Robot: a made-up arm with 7 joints.
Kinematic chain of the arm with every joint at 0, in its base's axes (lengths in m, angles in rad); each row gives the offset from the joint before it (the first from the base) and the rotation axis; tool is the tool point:
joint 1: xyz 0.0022 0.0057 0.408 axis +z
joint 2: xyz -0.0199 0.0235 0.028 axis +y
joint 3: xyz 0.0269 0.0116 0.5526 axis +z
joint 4: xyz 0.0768 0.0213 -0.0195 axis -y
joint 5: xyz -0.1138 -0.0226 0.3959 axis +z
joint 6: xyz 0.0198 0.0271 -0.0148 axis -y
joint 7: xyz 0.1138 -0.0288 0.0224 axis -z
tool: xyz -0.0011 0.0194 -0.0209
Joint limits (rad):
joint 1: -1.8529..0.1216
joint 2: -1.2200..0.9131
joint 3: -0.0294..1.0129
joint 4: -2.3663..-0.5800
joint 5: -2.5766..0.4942
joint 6: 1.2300..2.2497
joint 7: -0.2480..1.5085
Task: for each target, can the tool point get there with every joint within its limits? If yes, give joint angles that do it. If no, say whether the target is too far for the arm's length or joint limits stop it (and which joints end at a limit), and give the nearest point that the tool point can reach.
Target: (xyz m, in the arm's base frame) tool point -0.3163 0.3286 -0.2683
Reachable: no: joint limits stop it (at a limit: joint 1, joint 2, joint 4, joint 6, joint 7) | nearest point 0.3341 0.3907 0.2613 | short by 0.841 m
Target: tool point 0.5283 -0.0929 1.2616
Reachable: yes | joints -0.6656 0.0818 0.4475 -1.0394 -1.6371 1.9190 0.1922
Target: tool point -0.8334 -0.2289 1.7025
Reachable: no: too far | nearest point -0.6048 -0.0799 1.3323 | short by 0.460 m
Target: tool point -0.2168 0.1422 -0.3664
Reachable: no: joint limits stop it (at a limit: joint 1, joint 2, joint 3, joint 4, joint 6, joint 7) | nearest point -0.1333 -0.4265 0.1704 | short by 0.787 m
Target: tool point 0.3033 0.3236 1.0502
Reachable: yes | joints -0.8533 -0.7793 0.7579 -1.8919 -2.1929 2.1103 0.3275
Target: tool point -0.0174 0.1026 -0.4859
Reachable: no: joint limits stop it (at a limit: joint 1, joint 2, joint 4, joint 6, joint 7) | nearest point 0.4346 0.1359 0.1721 | short by 0.799 m
